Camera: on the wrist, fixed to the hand. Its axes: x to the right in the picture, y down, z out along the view.
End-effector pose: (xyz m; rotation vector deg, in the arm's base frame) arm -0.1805 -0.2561 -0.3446 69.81 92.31 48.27
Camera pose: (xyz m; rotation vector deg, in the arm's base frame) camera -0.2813 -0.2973 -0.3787 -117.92 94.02 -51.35
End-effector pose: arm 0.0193 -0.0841 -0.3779 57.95 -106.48 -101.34
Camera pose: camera 0.1099 -0.1221 -0.4359 -111.82 -58.20 14.94
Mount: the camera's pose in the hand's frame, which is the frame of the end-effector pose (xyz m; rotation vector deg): -0.0216 -0.0757 -0.0826 3.01 -43.21 173.94
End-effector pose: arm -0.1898 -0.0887 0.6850 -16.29 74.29 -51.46
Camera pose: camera -0.2963 -0.0981 0.7250 65.13 -6.41 94.55
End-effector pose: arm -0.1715 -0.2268 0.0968 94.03 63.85 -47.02
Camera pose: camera -0.2486 -0.1451 0.1170 53.53 -110.13 41.67
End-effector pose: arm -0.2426 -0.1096 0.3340 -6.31 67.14 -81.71
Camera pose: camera -0.3444 -0.0638 0.3575 44.55 -13.41 73.76
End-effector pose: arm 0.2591 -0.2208 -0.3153 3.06 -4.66 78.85
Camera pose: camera 0.3314 -0.2494 -0.3988 -17.09 26.27 -98.44
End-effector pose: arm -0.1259 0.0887 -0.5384 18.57 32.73 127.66
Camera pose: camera -0.0966 0.0920 -0.6486 -53.92 25.07 -43.93
